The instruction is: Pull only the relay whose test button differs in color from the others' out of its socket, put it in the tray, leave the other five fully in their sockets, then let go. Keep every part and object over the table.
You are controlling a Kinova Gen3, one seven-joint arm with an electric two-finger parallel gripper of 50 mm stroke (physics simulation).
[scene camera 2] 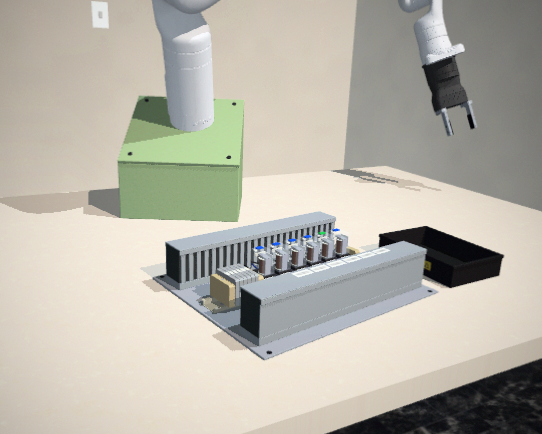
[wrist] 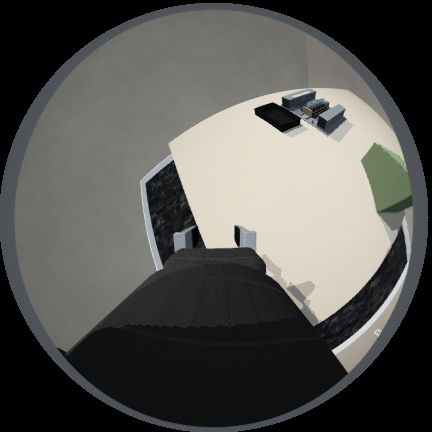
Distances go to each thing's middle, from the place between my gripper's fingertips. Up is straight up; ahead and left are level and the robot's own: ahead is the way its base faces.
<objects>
The grey mounting plate [scene camera 2: 228, 320] lies 130 mm ahead of my hand, 700 mm to the right of it and 160 mm below it.
</objects>
